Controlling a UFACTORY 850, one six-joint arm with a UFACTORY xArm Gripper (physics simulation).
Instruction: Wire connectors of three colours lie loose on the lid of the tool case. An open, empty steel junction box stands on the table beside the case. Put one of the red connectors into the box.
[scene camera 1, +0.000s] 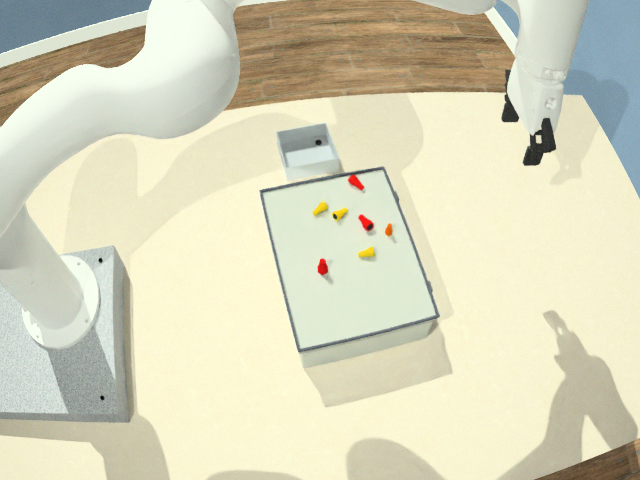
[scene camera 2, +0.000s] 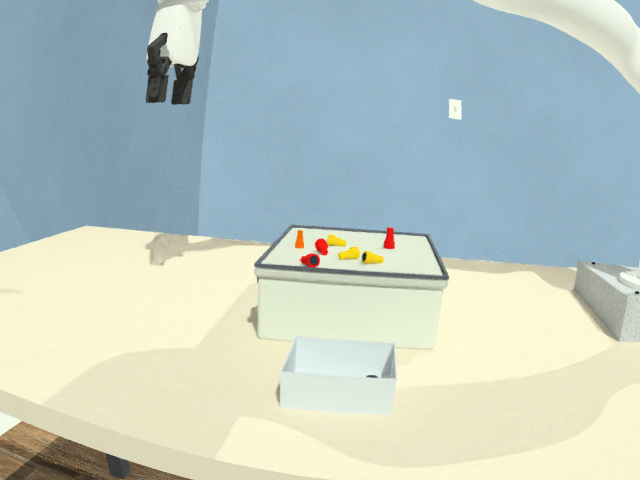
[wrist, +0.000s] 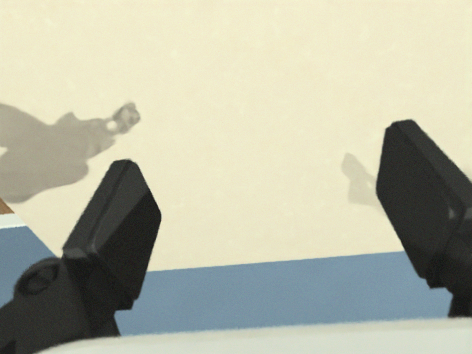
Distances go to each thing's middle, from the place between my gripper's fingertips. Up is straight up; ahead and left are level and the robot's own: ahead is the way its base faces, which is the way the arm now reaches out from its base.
The tool case (scene camera 1: 362, 305) lies 280 mm behind my hand, 240 mm below it and 20 mm to the left of it. Round my hand: steel junction box (scene camera 2: 345, 376): 300 mm to the left, 270 mm below, 250 mm behind.
